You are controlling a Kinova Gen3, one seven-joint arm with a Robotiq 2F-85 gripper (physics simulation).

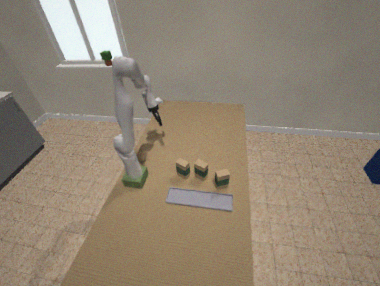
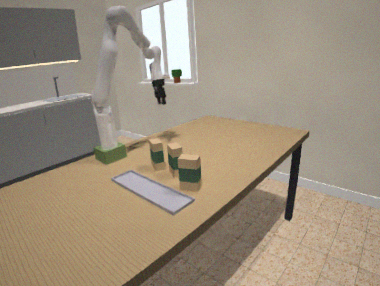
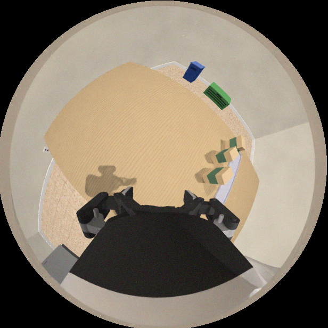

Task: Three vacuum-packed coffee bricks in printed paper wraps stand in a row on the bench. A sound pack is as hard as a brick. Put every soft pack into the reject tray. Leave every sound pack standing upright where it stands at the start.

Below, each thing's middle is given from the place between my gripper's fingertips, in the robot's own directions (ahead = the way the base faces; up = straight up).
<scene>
Right now the grey reject tray (image 2: 165,197) is 41 cm to the right of my hand, 37 cm ahead of it and 27 cm below it.
</scene>
